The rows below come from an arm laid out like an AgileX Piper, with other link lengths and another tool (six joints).
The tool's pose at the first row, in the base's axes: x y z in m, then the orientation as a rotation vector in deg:
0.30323, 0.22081, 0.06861, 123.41, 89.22, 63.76
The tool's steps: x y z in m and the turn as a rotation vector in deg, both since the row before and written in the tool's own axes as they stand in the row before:
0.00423, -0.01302, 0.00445, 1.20, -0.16, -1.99
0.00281, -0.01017, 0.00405, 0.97, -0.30, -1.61
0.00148, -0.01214, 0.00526, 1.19, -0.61, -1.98
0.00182, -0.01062, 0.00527, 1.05, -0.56, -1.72
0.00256, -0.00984, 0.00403, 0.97, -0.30, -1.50
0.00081, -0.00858, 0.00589, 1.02, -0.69, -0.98
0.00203, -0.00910, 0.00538, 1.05, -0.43, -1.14
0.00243, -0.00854, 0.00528, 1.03, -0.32, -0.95
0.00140, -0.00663, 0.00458, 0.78, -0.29, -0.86
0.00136, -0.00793, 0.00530, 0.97, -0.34, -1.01
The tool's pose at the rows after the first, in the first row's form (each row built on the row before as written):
0.29789, 0.23067, 0.05958, 122.18, 92.00, 62.28
0.29374, 0.23775, 0.05181, 121.18, 94.15, 60.85
0.28861, 0.24426, 0.04139, 119.96, 96.64, 58.78
0.28433, 0.25020, 0.03189, 118.88, 98.77, 56.92
0.27962, 0.25602, 0.02392, 117.91, 100.74, 55.48
0.27678, 0.26003, 0.01471, 117.56, 102.09, 53.67
0.27307, 0.26500, 0.00591, 117.00, 103.72, 52.10
0.26954, 0.27001, -0.00241, 116.61, 105.21, 50.71
0.26692, 0.27340, -0.00938, 116.15, 106.42, 49.56
0.26355, 0.27697, -0.01767, 115.62, 107.88, 48.16

